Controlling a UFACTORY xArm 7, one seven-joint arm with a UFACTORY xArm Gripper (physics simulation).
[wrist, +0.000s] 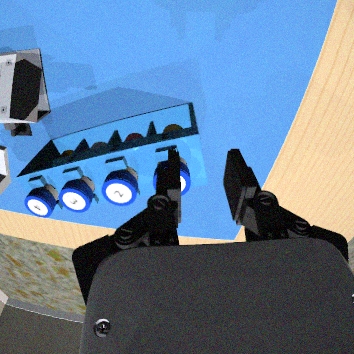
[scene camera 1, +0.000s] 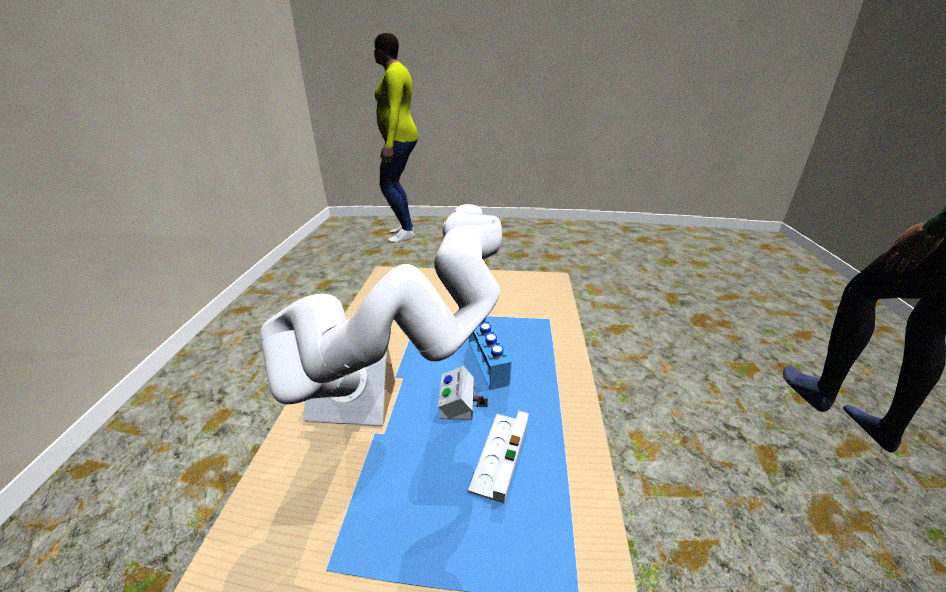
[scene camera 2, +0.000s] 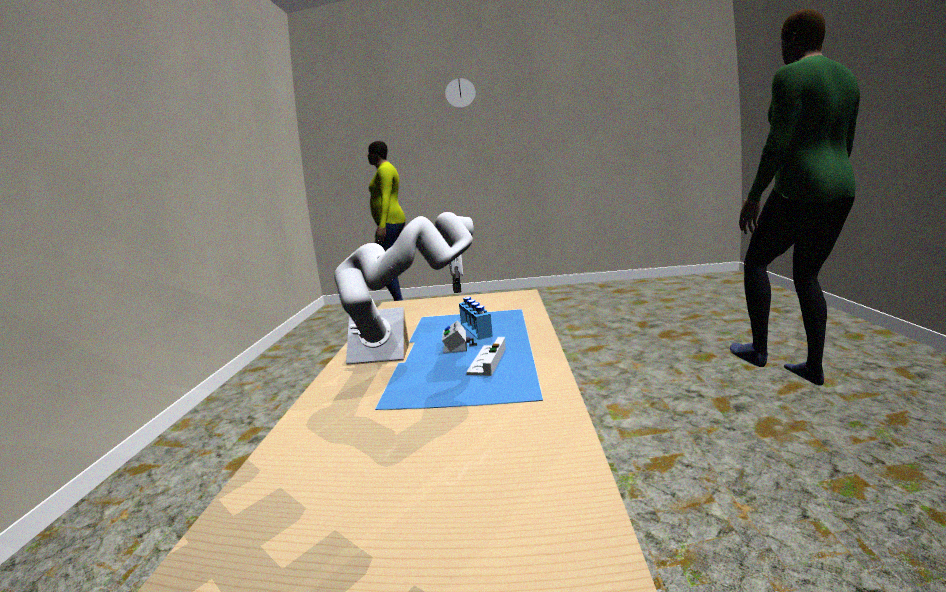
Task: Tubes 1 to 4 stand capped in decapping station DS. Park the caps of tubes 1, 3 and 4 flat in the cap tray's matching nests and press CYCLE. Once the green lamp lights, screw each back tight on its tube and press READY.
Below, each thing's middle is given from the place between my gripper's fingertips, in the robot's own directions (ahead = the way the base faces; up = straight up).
Scene:
Now: the cap 2 [wrist: 119,187] 6 cm ahead of my hand, 6 cm to the right of it and 3 cm below it. Also, from my hand: grey lamp box [scene camera 1: 458,405]: 1 cm ahead, 25 cm to the right, 11 cm below; then cap 3 [wrist: 75,195]: 8 cm ahead, 11 cm to the right, 3 cm below; then cap 4 [wrist: 40,202]: 10 cm ahead, 16 cm to the right, 3 cm below.

